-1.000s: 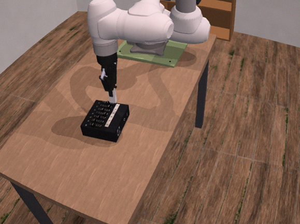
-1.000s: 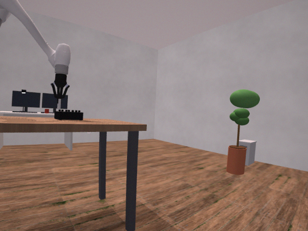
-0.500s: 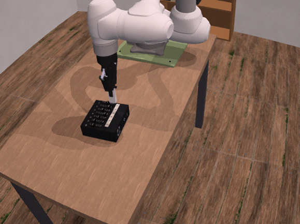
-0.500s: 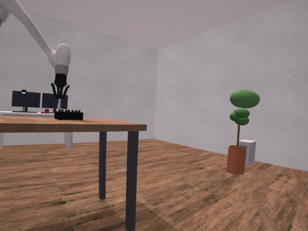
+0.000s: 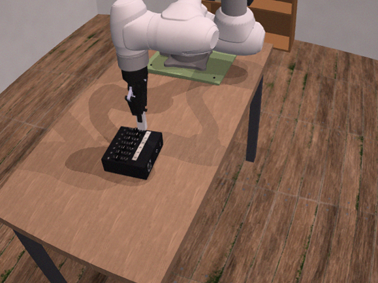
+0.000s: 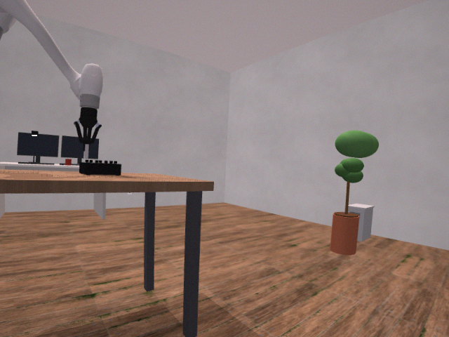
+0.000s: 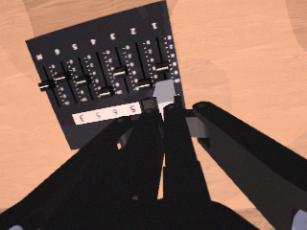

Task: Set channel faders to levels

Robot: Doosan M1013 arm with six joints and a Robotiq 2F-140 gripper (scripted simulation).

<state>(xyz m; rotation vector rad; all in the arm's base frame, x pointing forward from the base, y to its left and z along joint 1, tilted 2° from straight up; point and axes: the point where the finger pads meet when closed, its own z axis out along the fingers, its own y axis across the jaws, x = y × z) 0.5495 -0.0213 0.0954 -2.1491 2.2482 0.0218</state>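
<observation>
The channel 1 fader lies 20 mm to the right of my hand and 40 mm below it. Round my hand: channel 6 fader: 110 mm ahead, 40 mm to the right, 40 mm below; channel 2 fader: 20 mm ahead, 10 mm to the right, 40 mm below; channel 4 fader: 70 mm ahead, 10 mm to the right, 40 mm below.
</observation>
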